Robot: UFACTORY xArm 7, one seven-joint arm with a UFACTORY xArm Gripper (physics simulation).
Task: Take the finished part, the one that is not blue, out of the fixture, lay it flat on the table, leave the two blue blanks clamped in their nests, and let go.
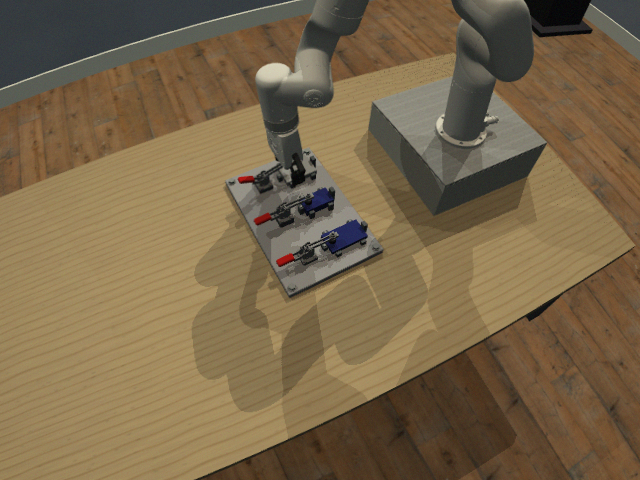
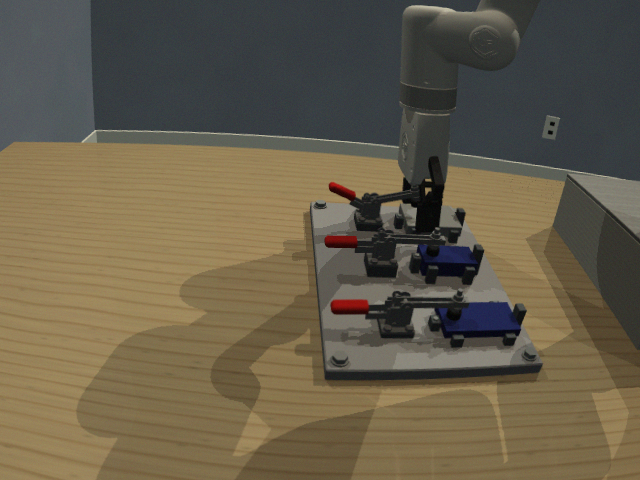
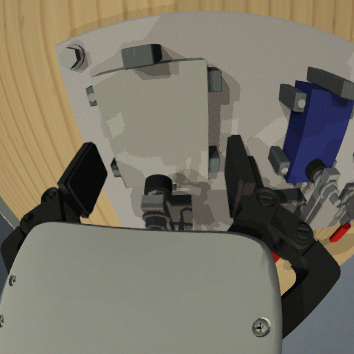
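Pixels of known places: gripper, fingertip midpoint: (image 1: 290, 170) (image 2: 419, 216) (image 3: 159, 154); arm's base, origin of the base link: (image 1: 460, 131).
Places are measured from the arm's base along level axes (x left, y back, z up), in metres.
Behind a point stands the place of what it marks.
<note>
The finished part, a light grey block (image 1: 309, 170) {z -0.081, x -0.044, y -0.373 m} (image 2: 448, 219) {z -0.080, x -0.056, y -0.375 m} (image 3: 155, 120) {z -0.080, x -0.062, y -0.392 m}, sits flat in the far nest of the fixture plate (image 1: 330, 269) {z -0.102, x 0.217, y -0.406 m} (image 2: 413, 357) {z -0.102, x 0.215, y -0.424 m} (image 3: 260, 50) {z -0.102, x -0.005, y -0.343 m}. Its toggle clamp (image 2: 368, 209) {z -0.073, x -0.034, y -0.490 m} has a raised red handle; the arm slopes up, and its black tip hangs over the part's clamp-side edge. My gripper (image 1: 296, 174) {z -0.084, x -0.059, y -0.417 m} (image 2: 422, 215) {z -0.084, x -0.059, y -0.417 m} (image 3: 159, 154) {z -0.084, x -0.059, y -0.417 m} is open and low at this nest, pointing down, one finger on each side of the part's width, holding nothing. The middle blue blank (image 1: 319, 200) {z -0.076, x 0.053, y -0.379 m} (image 2: 450, 259) {z -0.076, x 0.060, y -0.382 m} (image 3: 322, 132) {z -0.076, x 0.043, y -0.378 m} and near blue blank (image 1: 348, 235) {z -0.086, x 0.156, y -0.345 m} (image 2: 483, 317) {z -0.086, x 0.155, y -0.348 m} sit in their nests under lowered clamp arms.
The middle clamp (image 1: 283, 214) {z -0.066, x 0.074, y -0.470 m} (image 2: 382, 248) {z -0.066, x 0.074, y -0.468 m} stands close beside my gripper, with the near clamp (image 1: 307, 252) {z -0.064, x 0.178, y -0.448 m} (image 2: 398, 315) {z -0.078, x 0.181, y -0.445 m} beyond it. Posts surround each nest. The grey robot base block (image 1: 413, 170) {z -0.066, x 0.038, y -0.136 m} (image 2: 599, 222) {z -0.036, x -0.040, y -0.147 m} stands to the right of the fixture on the wooden table (image 1: 129, 289) {z -0.117, x 0.131, y -0.841 m} (image 2: 155, 217) {z -0.117, x -0.007, y -0.790 m}.
</note>
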